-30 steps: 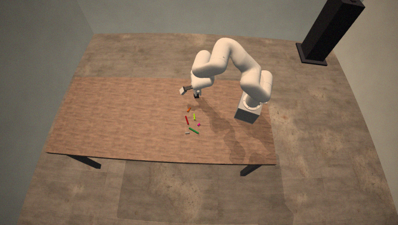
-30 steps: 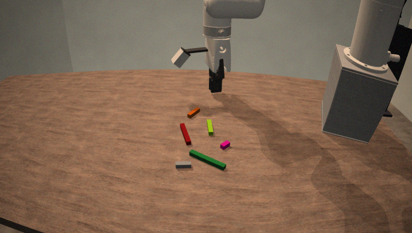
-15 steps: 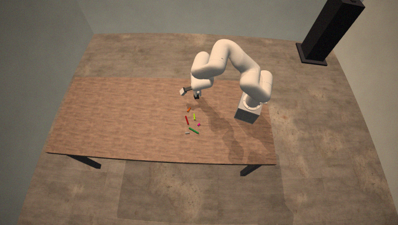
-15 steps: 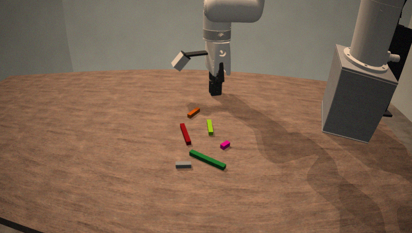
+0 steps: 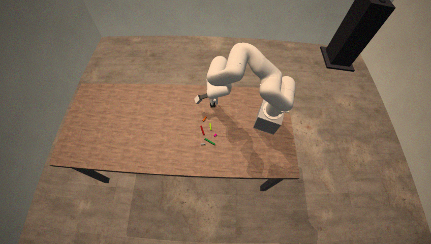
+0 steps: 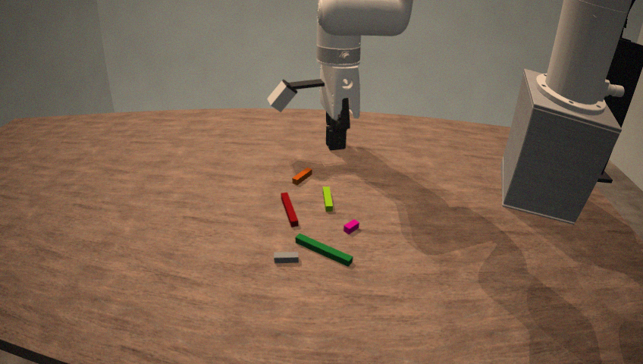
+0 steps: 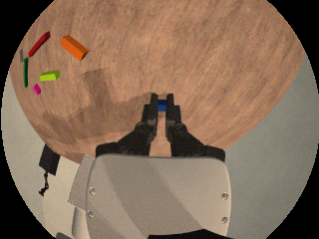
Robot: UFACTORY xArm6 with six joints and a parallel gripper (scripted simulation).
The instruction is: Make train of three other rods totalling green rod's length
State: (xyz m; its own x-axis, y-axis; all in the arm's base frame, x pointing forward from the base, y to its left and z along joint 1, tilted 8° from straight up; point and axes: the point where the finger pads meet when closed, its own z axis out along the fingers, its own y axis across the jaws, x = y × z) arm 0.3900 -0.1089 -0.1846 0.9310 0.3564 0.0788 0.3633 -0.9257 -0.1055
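Right now my hand is 20 mm above the small blue rod. The rest, counted from my hand: red rod: 210 mm to the left, 50 mm ahead, 20 mm below; orange rod: 120 mm to the left, 50 mm ahead, 20 mm below; lime rod: 170 mm to the left, 20 mm below.
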